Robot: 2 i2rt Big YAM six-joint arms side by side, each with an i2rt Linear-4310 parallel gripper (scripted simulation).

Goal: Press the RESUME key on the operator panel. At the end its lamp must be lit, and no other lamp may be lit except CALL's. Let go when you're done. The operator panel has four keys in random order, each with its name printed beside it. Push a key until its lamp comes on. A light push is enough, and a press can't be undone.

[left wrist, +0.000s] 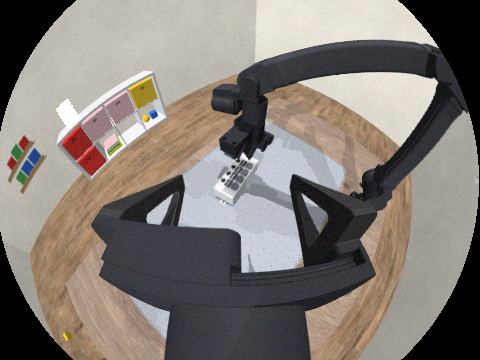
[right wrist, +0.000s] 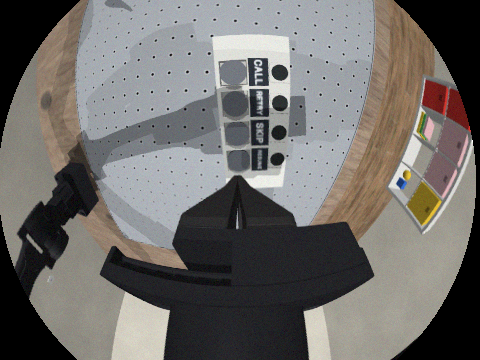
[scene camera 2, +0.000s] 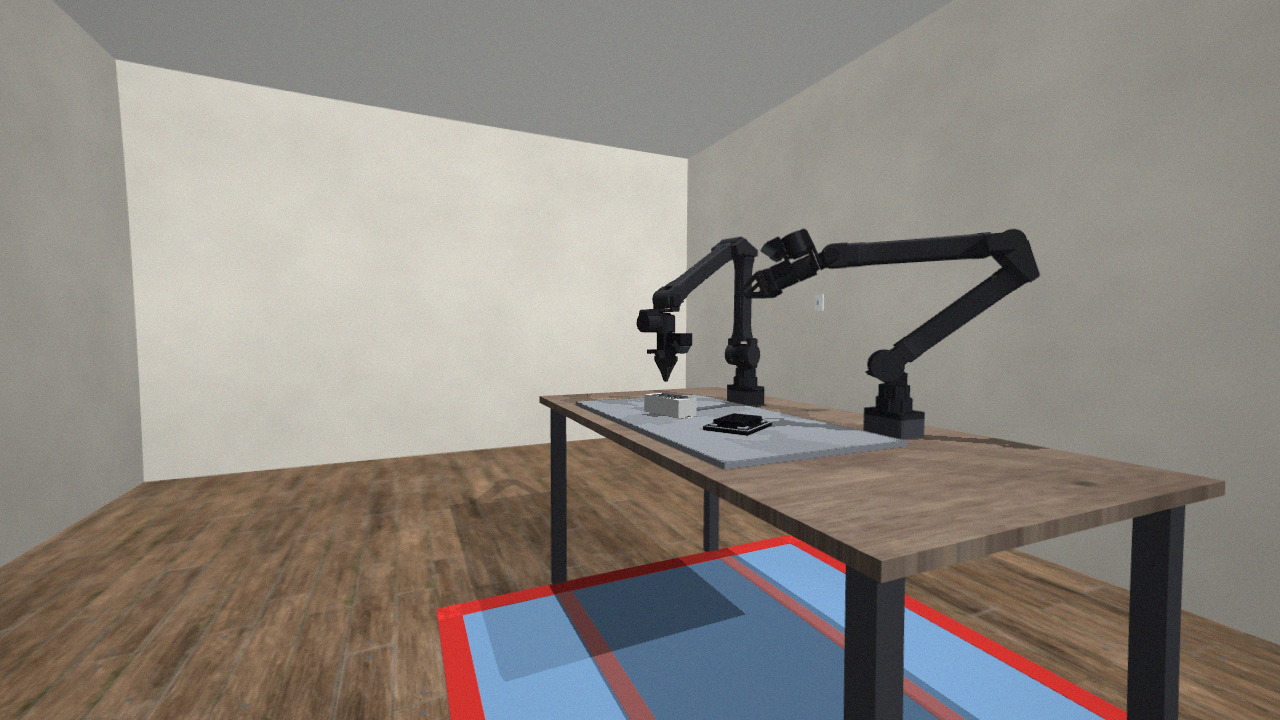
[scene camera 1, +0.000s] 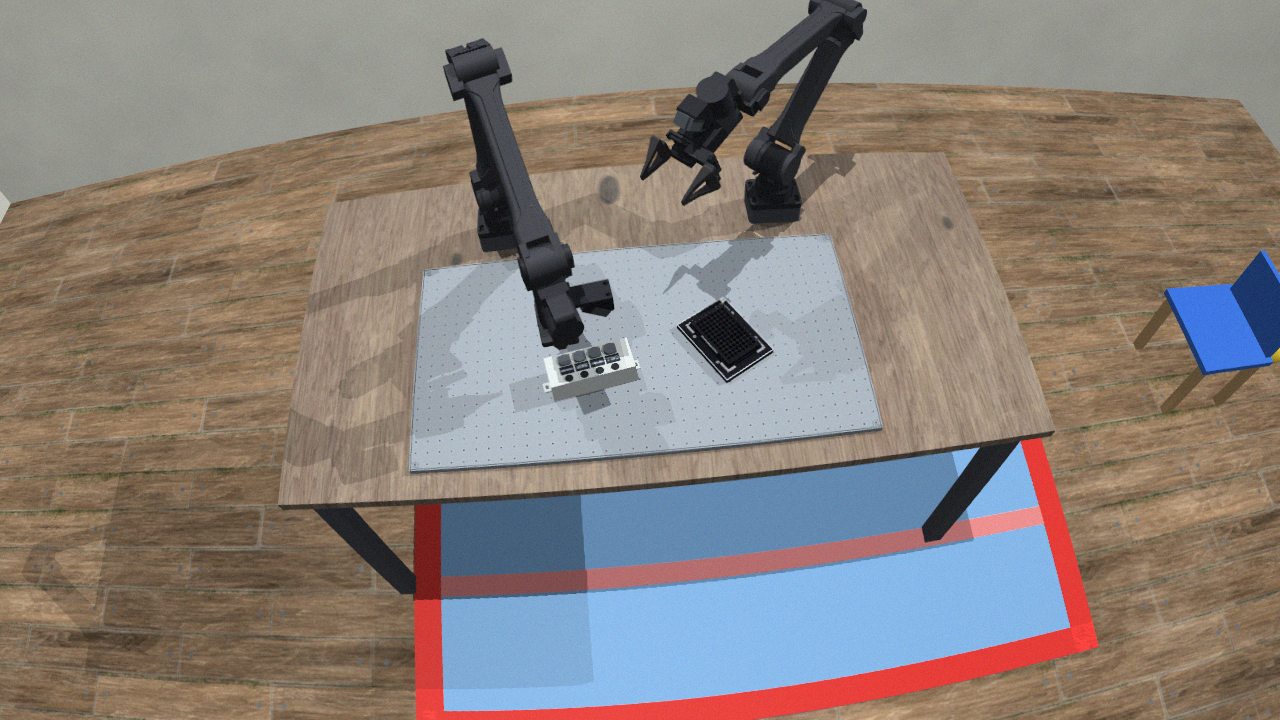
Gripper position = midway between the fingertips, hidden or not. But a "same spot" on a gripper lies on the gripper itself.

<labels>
My left gripper shows in the left wrist view (237,180), in scene camera 2 and in scene camera 1; in the right wrist view it is out of frame. One and the same spot on my left gripper: (scene camera 2: 760,275) is (scene camera 1: 716,172).
</labels>
